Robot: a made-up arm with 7 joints. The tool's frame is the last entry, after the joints. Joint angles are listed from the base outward.
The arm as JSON. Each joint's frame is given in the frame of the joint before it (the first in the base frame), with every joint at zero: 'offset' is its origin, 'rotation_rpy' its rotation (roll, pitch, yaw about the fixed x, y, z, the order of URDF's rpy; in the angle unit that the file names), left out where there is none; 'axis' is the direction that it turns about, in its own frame. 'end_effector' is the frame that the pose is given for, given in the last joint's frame.
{
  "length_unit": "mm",
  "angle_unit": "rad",
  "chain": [
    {
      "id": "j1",
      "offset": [
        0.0,
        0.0,
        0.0
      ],
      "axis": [
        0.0,
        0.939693,
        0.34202
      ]
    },
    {
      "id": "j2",
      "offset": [
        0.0,
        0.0,
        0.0
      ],
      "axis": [
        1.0,
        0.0,
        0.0
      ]
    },
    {
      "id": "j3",
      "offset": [
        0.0,
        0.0,
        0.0
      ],
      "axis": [
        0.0,
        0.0,
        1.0
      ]
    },
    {
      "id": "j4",
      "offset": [
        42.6,
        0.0,
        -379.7
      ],
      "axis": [
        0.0,
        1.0,
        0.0
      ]
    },
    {
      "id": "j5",
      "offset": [
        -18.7,
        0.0,
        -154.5
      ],
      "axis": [
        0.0,
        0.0,
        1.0
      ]
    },
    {
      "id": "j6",
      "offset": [
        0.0,
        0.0,
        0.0
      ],
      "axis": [
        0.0,
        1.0,
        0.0
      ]
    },
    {
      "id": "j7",
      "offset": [
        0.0,
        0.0,
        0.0
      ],
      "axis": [
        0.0,
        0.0,
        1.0
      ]
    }
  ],
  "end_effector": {
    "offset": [
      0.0,
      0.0,
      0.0
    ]
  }
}
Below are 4 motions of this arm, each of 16 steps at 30 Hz.
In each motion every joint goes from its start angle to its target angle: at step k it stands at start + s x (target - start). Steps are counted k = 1, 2, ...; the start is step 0. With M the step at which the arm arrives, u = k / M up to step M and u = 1 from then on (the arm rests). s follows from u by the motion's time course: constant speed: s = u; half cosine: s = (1 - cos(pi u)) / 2; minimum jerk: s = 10 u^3 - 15 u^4 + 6 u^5.
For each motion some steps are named. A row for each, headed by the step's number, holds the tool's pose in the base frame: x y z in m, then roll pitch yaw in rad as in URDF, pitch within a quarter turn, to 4 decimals.
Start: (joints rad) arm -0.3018 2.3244 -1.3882 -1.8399 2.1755 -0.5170 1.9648
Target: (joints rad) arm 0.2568 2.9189 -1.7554 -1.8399 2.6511 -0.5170 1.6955
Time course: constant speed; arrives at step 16
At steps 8, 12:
8: -0.0020 0.3477 0.2119 -1.2030 -0.2301 2.6799
12: -0.0018 0.3113 0.2625 -1.3261 -0.4277 2.9025

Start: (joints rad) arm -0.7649 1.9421 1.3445 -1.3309 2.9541 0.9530 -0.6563
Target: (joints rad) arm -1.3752 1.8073 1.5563 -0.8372 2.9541 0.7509 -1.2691
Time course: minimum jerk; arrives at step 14
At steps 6, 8, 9, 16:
6: -0.1206 0.3988 0.2626 2.1414 0.2254 2.5356
8: -0.1155 0.4333 0.2303 2.1868 0.5582 2.3940
9: -0.1085 0.4477 0.2165 2.2024 0.6994 2.3198
16: -0.0860 0.4728 0.1925 2.2140 0.9570 2.1379

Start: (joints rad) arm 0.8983 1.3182 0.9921 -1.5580 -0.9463 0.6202 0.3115
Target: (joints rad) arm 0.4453 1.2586 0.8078 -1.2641 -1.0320 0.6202 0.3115
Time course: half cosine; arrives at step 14
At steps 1, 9, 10, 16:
1: -0.0036 0.4465 0.0118 2.2286 0.3183 -0.3854
9: 0.0249 0.4701 -0.0298 2.1964 0.1441 -0.2793
10: 0.0305 0.4726 -0.0353 2.1876 0.1228 -0.2682
16: 0.0427 0.4768 -0.0459 2.1677 0.0824 -0.2479

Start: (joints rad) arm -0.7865 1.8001 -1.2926 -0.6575 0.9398 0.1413 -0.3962
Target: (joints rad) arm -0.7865 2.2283 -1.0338 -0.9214 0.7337 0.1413 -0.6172
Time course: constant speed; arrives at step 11
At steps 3, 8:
3: 0.1204 0.4958 0.1202 1.5130 0.1276 -0.5245
8: 0.0704 0.4730 0.1963 1.6732 0.2733 -0.5058

